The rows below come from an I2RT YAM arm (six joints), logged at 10 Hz.
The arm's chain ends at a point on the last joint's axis. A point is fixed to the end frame.
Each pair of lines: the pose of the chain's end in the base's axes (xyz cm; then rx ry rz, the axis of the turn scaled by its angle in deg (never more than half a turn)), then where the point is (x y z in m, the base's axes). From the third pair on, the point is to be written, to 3 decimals.
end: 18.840, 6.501, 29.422, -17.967, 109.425, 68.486
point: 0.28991 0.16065 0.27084
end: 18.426, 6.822, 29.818, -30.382, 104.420, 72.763
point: 0.27009 0.17979 0.28467
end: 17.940, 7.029, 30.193, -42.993, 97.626, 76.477
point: 0.246 0.195 0.298
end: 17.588, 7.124, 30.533, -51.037, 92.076, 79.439
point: 0.227 0.203 0.309
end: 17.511, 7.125, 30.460, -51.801, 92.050, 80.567
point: 0.224 0.204 0.308
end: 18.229, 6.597, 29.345, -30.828, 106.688, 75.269
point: 0.264 0.180 0.276
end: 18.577, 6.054, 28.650, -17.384, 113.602, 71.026
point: 0.282 0.159 0.255
